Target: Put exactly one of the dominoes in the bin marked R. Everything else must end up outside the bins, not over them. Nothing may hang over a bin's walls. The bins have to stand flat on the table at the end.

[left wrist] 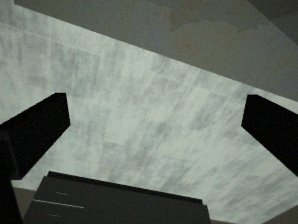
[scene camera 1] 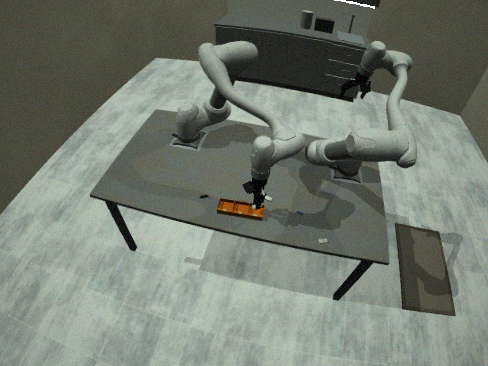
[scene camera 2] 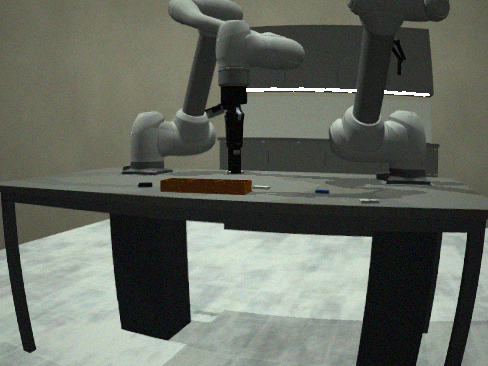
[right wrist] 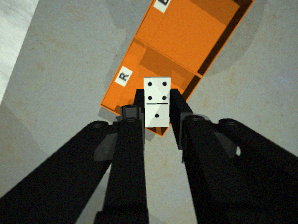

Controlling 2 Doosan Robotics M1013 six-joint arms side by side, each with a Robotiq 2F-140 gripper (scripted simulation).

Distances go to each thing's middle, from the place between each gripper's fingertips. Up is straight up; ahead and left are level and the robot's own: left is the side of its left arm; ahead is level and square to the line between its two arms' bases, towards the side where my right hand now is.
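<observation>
My left gripper is 450 mm above the orange bin row (scene camera 2: 184,185), and I see it 520 mm to the left of the row and 700 mm short of it.
As for my right hand, the orange bin row is 8 cm to the right of it and 7 cm below it, and 1 cm ahead of it.
</observation>
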